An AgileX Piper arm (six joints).
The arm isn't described. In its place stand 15 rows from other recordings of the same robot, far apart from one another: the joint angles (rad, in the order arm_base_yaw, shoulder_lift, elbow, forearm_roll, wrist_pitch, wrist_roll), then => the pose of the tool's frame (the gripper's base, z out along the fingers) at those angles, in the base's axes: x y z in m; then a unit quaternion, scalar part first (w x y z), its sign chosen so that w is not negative.
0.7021, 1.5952, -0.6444, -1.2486, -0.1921, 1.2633 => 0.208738 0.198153 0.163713 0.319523 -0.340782 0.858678 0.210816
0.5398, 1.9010, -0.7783, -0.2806, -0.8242, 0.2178 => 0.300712 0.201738 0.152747 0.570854 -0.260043 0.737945 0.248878
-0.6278, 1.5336, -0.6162, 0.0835, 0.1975, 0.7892 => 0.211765 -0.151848 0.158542 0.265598 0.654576 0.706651 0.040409
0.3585, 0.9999, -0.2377, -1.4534, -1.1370, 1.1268 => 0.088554 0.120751 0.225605 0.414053 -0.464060 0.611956 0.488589
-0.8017, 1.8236, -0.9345, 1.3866, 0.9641, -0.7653 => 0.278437 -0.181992 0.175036 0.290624 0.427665 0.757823 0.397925
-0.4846, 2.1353, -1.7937, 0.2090, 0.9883, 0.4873 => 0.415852 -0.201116 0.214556 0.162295 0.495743 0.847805 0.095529
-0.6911, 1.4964, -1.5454, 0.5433, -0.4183, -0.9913 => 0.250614 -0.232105 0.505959 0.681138 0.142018 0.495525 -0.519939
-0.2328, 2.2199, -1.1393, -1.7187, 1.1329, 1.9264 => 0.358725 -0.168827 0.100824 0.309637 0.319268 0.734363 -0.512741
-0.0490, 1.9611, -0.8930, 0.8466, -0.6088, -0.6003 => 0.368737 -0.057110 0.130474 0.486212 0.190348 0.836200 -0.167734
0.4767, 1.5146, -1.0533, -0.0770, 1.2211, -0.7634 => 0.235815 0.114379 0.245220 0.017208 0.591693 -0.805267 0.033887
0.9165, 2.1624, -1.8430, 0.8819, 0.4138, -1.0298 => 0.290626 0.425321 0.257755 0.421346 -0.515361 0.681265 0.304547
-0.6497, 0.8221, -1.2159, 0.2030, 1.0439, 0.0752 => 0.108650 -0.062629 0.444541 0.489419 0.311063 0.813751 -0.038957
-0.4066, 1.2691, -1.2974, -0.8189, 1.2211, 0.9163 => 0.193170 -0.151164 0.400446 0.304300 0.511611 0.732951 -0.329301
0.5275, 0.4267, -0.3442, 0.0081, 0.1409, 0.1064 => 0.086098 0.050277 0.285839 0.623650 -0.154907 0.737489 0.207787
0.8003, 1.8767, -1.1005, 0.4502, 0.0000, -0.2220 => 0.278345 0.286767 0.180359 0.371558 -0.255181 0.867620 0.209912
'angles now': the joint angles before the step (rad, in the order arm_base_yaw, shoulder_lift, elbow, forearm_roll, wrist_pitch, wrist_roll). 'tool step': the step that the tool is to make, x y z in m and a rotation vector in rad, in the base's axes. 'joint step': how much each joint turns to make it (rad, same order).
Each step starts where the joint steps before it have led.
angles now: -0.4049, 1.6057, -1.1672, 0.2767, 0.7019, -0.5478
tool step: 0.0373, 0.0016, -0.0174, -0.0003, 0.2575, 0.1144
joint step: 0.0591, 0.1951, -0.2244, -0.1397, 0.2672, 0.0462
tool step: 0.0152, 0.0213, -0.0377, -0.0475, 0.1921, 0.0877
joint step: 0.0902, 0.1142, -0.0286, -0.1228, 0.0806, 0.0528
